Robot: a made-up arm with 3 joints. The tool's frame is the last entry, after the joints. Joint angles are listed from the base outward.
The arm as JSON. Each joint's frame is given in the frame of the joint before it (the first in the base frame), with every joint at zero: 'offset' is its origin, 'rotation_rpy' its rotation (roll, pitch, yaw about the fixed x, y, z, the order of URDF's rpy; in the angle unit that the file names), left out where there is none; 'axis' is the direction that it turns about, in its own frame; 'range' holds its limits. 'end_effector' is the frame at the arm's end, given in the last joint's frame.
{
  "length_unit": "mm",
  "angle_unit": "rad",
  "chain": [
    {
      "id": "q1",
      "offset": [
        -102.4,
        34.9,
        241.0
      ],
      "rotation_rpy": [
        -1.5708,
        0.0,
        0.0
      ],
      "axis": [
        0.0,
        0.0,
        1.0
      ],
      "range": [
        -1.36,
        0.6
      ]
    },
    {
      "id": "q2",
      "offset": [
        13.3,
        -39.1,
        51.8
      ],
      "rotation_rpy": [
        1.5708,
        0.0,
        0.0
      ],
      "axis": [
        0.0,
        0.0,
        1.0
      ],
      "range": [
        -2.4,
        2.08
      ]
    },
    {
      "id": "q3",
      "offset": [
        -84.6,
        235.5,
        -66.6
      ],
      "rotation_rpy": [
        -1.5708,
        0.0,
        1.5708
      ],
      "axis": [
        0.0,
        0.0,
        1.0
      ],
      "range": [
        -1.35,
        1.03
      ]
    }
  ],
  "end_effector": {
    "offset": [
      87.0,
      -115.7,
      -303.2
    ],
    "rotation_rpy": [
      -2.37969,
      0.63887,
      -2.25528
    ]
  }
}
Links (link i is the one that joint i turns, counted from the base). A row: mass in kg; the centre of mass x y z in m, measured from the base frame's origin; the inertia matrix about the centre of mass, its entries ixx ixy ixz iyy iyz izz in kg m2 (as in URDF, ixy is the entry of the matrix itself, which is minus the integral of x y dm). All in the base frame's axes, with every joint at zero. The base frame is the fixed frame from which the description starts. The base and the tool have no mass.
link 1: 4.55; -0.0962 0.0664 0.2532; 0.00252 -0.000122 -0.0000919 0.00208 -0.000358 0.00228
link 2: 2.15; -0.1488 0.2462 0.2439; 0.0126 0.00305 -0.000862 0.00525 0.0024 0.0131
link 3: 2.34; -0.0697 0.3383 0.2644; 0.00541 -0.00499 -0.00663 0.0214 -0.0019 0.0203
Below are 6 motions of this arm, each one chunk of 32 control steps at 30 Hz.
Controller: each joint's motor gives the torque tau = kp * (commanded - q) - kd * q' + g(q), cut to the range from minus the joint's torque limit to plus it. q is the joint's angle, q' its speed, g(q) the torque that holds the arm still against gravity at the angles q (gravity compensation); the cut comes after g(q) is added. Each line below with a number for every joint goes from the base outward.
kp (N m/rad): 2 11 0.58
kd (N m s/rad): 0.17 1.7 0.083
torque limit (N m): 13 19 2.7
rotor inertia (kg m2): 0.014 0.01 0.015
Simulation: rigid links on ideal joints. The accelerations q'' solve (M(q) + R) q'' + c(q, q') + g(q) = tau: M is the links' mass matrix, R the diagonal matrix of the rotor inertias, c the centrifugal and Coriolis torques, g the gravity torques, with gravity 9.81 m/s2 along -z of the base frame. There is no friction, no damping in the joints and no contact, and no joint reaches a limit. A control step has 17 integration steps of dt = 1/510 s. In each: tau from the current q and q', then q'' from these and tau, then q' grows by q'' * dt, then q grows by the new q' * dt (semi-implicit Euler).
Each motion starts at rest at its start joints. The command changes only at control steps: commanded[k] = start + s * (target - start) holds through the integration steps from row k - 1 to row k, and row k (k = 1, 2, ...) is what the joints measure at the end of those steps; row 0 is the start. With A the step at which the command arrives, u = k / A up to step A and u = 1 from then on. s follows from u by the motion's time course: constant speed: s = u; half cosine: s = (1 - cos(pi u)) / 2; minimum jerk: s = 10 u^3 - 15 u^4 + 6 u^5; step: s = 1 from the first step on.
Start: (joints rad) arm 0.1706 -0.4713 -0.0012
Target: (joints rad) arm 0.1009 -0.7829 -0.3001
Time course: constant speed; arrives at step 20
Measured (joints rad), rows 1 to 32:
1: 0.1705 -0.4717 -0.0012
2: 0.1703 -0.4730 -0.0014
3: 0.1698 -0.4757 -0.0018
4: 0.1689 -0.4800 -0.0027
5: 0.1678 -0.4862 -0.0043
6: 0.1663 -0.4941 -0.0067
7: 0.1646 -0.5039 -0.0101
8: 0.1625 -0.5154 -0.0148
9: 0.1603 -0.5284 -0.0208
10: 0.1578 -0.5427 -0.0283
11: 0.1552 -0.5581 -0.0373
12: 0.1525 -0.5745 -0.0478
13: 0.1496 -0.5916 -0.0599
14: 0.1466 -0.6091 -0.0735
15: 0.1435 -0.6270 -0.0885
16: 0.1402 -0.6451 -0.1048
17: 0.1369 -0.6631 -0.1223
18: 0.1334 -0.6812 -0.1409
19: 0.1297 -0.6990 -0.1604
20: 0.1259 -0.7166 -0.1807
21: 0.1219 -0.7336 -0.2015
22: 0.1179 -0.7493 -0.2226
23: 0.1139 -0.7633 -0.2438
24: 0.1098 -0.7753 -0.2646
25: 0.1058 -0.7852 -0.2849
26: 0.1018 -0.7929 -0.3042
27: 0.0978 -0.7985 -0.3223
28: 0.0940 -0.8024 -0.3387
29: 0.0903 -0.8045 -0.3533
30: 0.0868 -0.8053 -0.3658
31: 0.0835 -0.8049 -0.3760
32: 0.0805 -0.8037 -0.3839

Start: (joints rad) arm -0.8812 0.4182 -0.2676
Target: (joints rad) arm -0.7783 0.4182 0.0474
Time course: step
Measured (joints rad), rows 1 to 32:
1: -0.8797 0.4181 -0.2637
2: -0.8754 0.4180 -0.2530
3: -0.8687 0.4179 -0.2364
4: -0.8599 0.4177 -0.2150
5: -0.8495 0.4176 -0.1897
6: -0.8377 0.4176 -0.1614
7: -0.8251 0.4176 -0.1311
8: -0.8121 0.4176 -0.0998
9: -0.7989 0.4177 -0.0682
10: -0.7861 0.4178 -0.0371
11: -0.7740 0.4179 -0.0071
12: -0.7628 0.4180 0.0211
13: -0.7529 0.4182 0.0471
14: -0.7444 0.4183 0.0705
15: -0.7374 0.4183 0.0910
16: -0.7322 0.4184 0.1084
17: -0.7286 0.4185 0.1227
18: -0.7267 0.4185 0.1337
19: -0.7264 0.4185 0.1417
20: -0.7277 0.4185 0.1466
21: -0.7303 0.4185 0.1487
22: -0.7342 0.4185 0.1483
23: -0.7390 0.4185 0.1455
24: -0.7446 0.4185 0.1407
25: -0.7508 0.4185 0.1343
26: -0.7573 0.4186 0.1265
27: -0.7640 0.4186 0.1176
28: -0.7706 0.4186 0.1080
29: -0.7769 0.4187 0.0980
30: -0.7828 0.4187 0.0878
31: -0.7882 0.4188 0.0778
32: -0.7930 0.4188 0.0680

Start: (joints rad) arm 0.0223 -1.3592 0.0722
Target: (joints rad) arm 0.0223 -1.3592 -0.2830
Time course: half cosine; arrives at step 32
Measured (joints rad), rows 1 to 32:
1: 0.0223 -1.3592 0.0722
2: 0.0223 -1.3592 0.0721
3: 0.0223 -1.3592 0.0719
4: 0.0224 -1.3592 0.0715
5: 0.0224 -1.3592 0.0707
6: 0.0225 -1.3591 0.0694
7: 0.0227 -1.3591 0.0675
8: 0.0229 -1.3590 0.0647
9: 0.0232 -1.3590 0.0610
10: 0.0235 -1.3589 0.0562
11: 0.0239 -1.3588 0.0502
12: 0.0244 -1.3587 0.0429
13: 0.0250 -1.3587 0.0343
14: 0.0256 -1.3586 0.0243
15: 0.0263 -1.3585 0.0128
16: 0.0270 -1.3584 -0.0001
17: 0.0278 -1.3583 -0.0143
18: 0.0285 -1.3582 -0.0298
19: 0.0293 -1.3582 -0.0465
20: 0.0300 -1.3581 -0.0642
21: 0.0306 -1.3581 -0.0828
22: 0.0312 -1.3581 -0.1022
23: 0.0316 -1.3581 -0.1220
24: 0.0319 -1.3582 -0.1422
25: 0.0321 -1.3582 -0.1625
26: 0.0321 -1.3583 -0.1827
27: 0.0320 -1.3584 -0.2025
28: 0.0317 -1.3586 -0.2218
29: 0.0312 -1.3587 -0.2403
30: 0.0306 -1.3589 -0.2577
31: 0.0298 -1.3591 -0.2739
32: 0.0288 -1.3593 -0.2886

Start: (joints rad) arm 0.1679 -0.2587 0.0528
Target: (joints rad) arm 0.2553 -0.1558 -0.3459
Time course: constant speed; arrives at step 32
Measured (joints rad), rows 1 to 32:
1: 0.1680 -0.2586 0.0526
2: 0.1683 -0.2583 0.0518
3: 0.1691 -0.2577 0.0501
4: 0.1702 -0.2567 0.0474
5: 0.1719 -0.2553 0.0435
6: 0.1740 -0.2535 0.0383
7: 0.1766 -0.2513 0.0318
8: 0.1797 -0.2488 0.0240
9: 0.1831 -0.2460 0.0150
10: 0.1867 -0.2429 0.0049
11: 0.1906 -0.2396 -0.0063
12: 0.1946 -0.2361 -0.0183
13: 0.1986 -0.2325 -0.0311
14: 0.2025 -0.2289 -0.0446
15: 0.2064 -0.2252 -0.0586
16: 0.2100 -0.2216 -0.0730
17: 0.2134 -0.2179 -0.0877
18: 0.2166 -0.2143 -0.1027
19: 0.2196 -0.2108 -0.1178
20: 0.2222 -0.2073 -0.1329
21: 0.2247 -0.2039 -0.1481
22: 0.2269 -0.2005 -0.1632
23: 0.2289 -0.1972 -0.1783
24: 0.2308 -0.1940 -0.1932
25: 0.2326 -0.1907 -0.2080
26: 0.2343 -0.1876 -0.2226
27: 0.2360 -0.1844 -0.2370
28: 0.2377 -0.1812 -0.2511
29: 0.2395 -0.1781 -0.2651
30: 0.2413 -0.1750 -0.2789
31: 0.2433 -0.1718 -0.2924
32: 0.2454 -0.1687 -0.3057

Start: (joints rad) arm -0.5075 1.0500 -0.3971
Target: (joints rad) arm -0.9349 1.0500 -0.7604
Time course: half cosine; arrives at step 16
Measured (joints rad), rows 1 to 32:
1: -0.5075 1.0500 -0.3971
2: -0.5077 1.0500 -0.3974
3: -0.5082 1.0500 -0.3982
4: -0.5094 1.0500 -0.4000
5: -0.5117 1.0500 -0.4032
6: -0.5153 1.0500 -0.4084
7: -0.5209 1.0500 -0.4161
8: -0.5287 1.0500 -0.4266
9: -0.5392 1.0500 -0.4403
10: -0.5527 1.0500 -0.4574
11: -0.5695 1.0500 -0.4777
12: -0.5896 1.0500 -0.5011
13: -0.6131 1.0500 -0.5273
14: -0.6399 1.0501 -0.5556
15: -0.6697 1.0502 -0.5854
16: -0.7022 1.0505 -0.6158
17: -0.7368 1.0507 -0.6461
18: -0.7730 1.0511 -0.6754
19: -0.8103 1.0515 -0.7031
20: -0.8481 1.0520 -0.7287
21: -0.8859 1.0525 -0.7518
22: -0.9231 1.0530 -0.7723
23: -0.9592 1.0535 -0.7899
24: -0.9938 1.0539 -0.8046
25: -1.0264 1.0542 -0.8165
26: -1.0566 1.0545 -0.8257
27: -1.0840 1.0547 -0.8324
28: -1.1084 1.0548 -0.8367
29: -1.1294 1.0548 -0.8390
30: -1.1469 1.0547 -0.8394
31: -1.1608 1.0546 -0.8382
32: -1.1710 1.0544 -0.8356

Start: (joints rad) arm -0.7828 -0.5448 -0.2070
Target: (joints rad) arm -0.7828 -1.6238 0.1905
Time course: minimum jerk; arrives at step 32
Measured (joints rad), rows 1 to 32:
1: -0.7828 -0.5448 -0.2070
2: -0.7828 -0.5449 -0.2070
3: -0.7828 -0.5452 -0.2068
4: -0.7829 -0.5460 -0.2063
5: -0.7831 -0.5478 -0.2054
6: -0.7835 -0.5510 -0.2036
7: -0.7841 -0.5564 -0.2006
8: -0.7849 -0.5645 -0.1962
9: -0.7860 -0.5761 -0.1900
10: -0.7875 -0.5918 -0.1816
11: -0.7892 -0.6121 -0.1706
12: -0.7912 -0.6374 -0.1569
13: -0.7934 -0.6679 -0.1401
14: -0.7957 -0.7039 -0.1202
15: -0.7981 -0.7452 -0.0969
16: -0.8005 -0.7915 -0.0702
17: -0.8028 -0.8425 -0.0403
18: -0.8049 -0.8976 -0.0074
19: -0.8069 -0.9562 0.0282
20: -0.8086 -1.0174 0.0660
21: -0.8101 -1.0803 0.1054
22: -0.8112 -1.1442 0.1454
23: -0.8120 -1.2079 0.1853
24: -0.8123 -1.2707 0.2241
25: -0.8122 -1.3316 0.2606
26: -0.8115 -1.3896 0.2940
27: -0.8102 -1.4441 0.3233
28: -0.8084 -1.4943 0.3477
29: -0.8059 -1.5395 0.3667
30: -0.8027 -1.5792 0.3798
31: -0.7990 -1.6131 0.3868
32: -0.7947 -1.6410 0.3879

